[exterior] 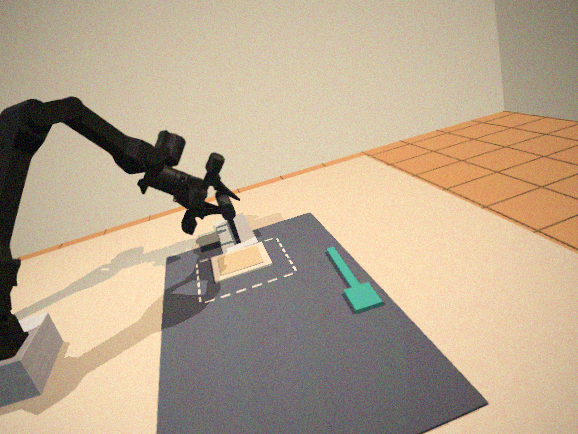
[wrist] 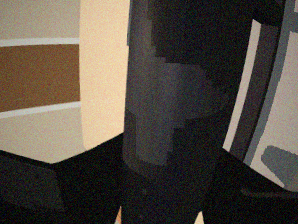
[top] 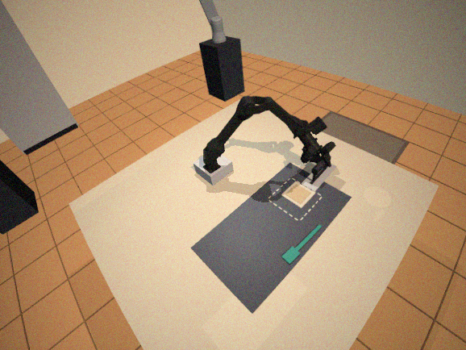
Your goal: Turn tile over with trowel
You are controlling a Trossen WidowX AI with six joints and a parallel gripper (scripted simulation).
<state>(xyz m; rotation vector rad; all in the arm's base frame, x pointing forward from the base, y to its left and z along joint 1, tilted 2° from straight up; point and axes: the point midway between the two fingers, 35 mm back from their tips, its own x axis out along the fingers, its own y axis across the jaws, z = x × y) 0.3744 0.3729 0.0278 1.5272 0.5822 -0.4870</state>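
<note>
Right now my gripper tip is 38 cm to the left of the teal trowel, 14 cm short of it and 5 cm above it. From my gripper tip the other things lie so: white tile (18 cm to the right, 5 cm below, 2 cm behind); then dark-handled float (2 cm behind, 1 cm below); then grey mat (36 cm to the right, 7 cm below).
</note>
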